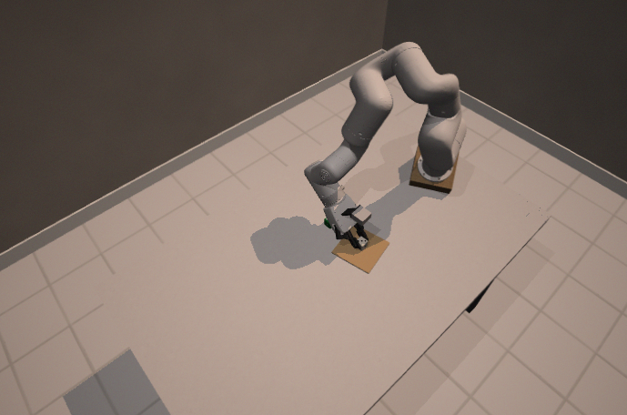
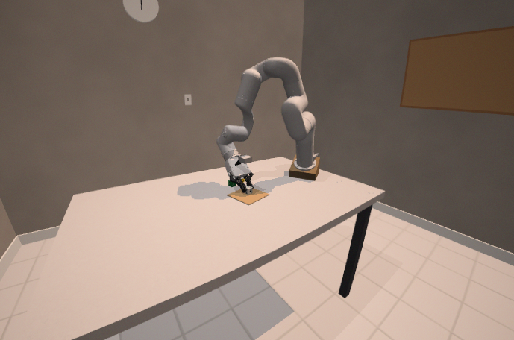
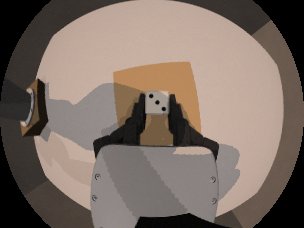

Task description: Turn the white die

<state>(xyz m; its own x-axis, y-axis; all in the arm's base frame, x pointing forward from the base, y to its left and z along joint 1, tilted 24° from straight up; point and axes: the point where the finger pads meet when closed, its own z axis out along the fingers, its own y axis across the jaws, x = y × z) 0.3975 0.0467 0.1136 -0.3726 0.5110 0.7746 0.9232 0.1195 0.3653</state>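
Now: hand 1 cm to the right of the white die and 1 cm above it. The rest, counted from my hand: yellow die: 15 cm to the right, 4 cm behind, 2 cm below; green die: 12 cm to the right, 2 cm below, 2 cm ahead; mat: 4 cm below, 1 cm to the left.
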